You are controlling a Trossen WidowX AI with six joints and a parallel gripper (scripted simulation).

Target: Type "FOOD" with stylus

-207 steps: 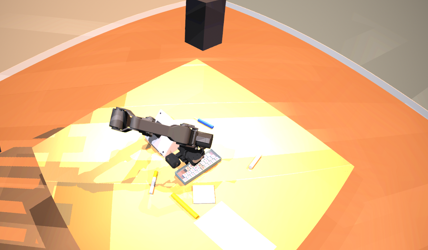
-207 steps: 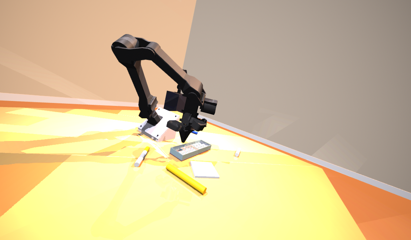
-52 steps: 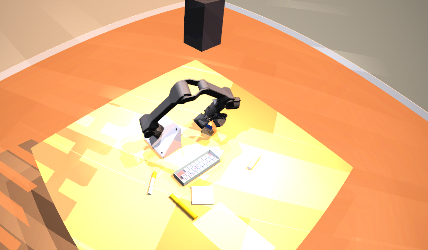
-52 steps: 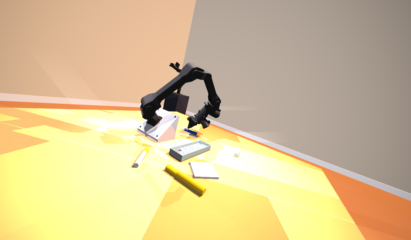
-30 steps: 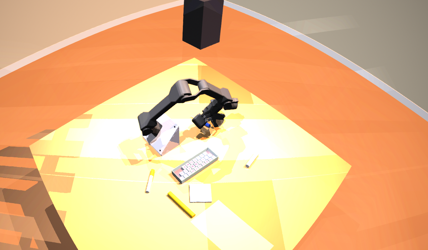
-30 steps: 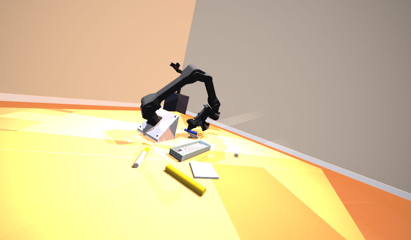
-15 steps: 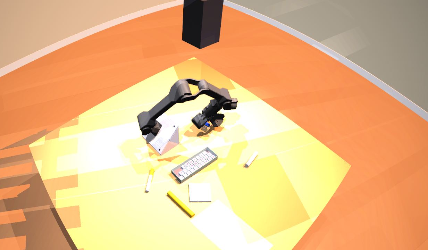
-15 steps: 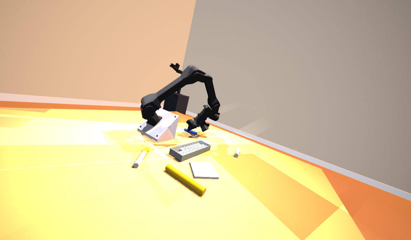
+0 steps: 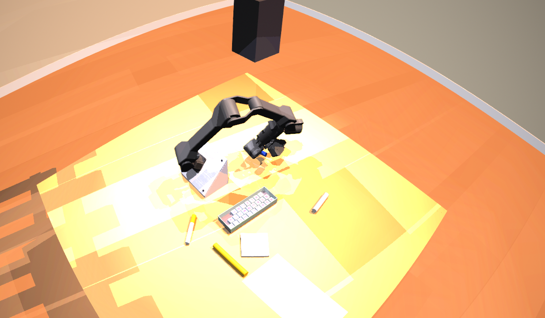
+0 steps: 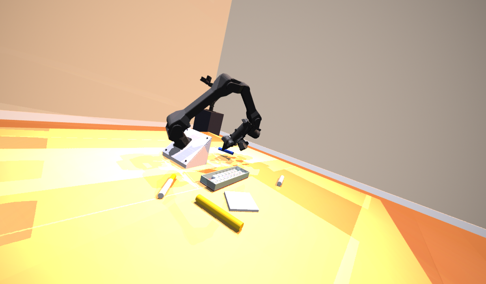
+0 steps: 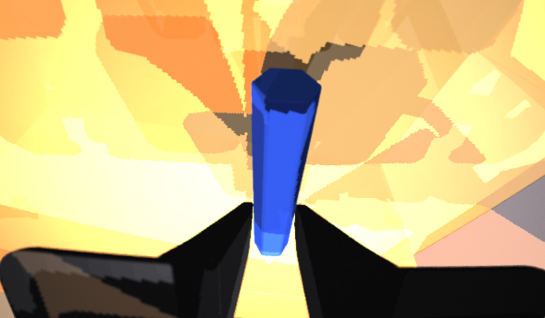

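My gripper tip is 310 mm short of the white pad, 300 mm to the left of it and 30 mm above it. Also, from my gripper tip: white cylinder 350 mm ahead, 30 mm below; blue stylus 20 mm behind; white-and-yellow marker 410 mm to the right, 110 mm ahead, 30 mm below.
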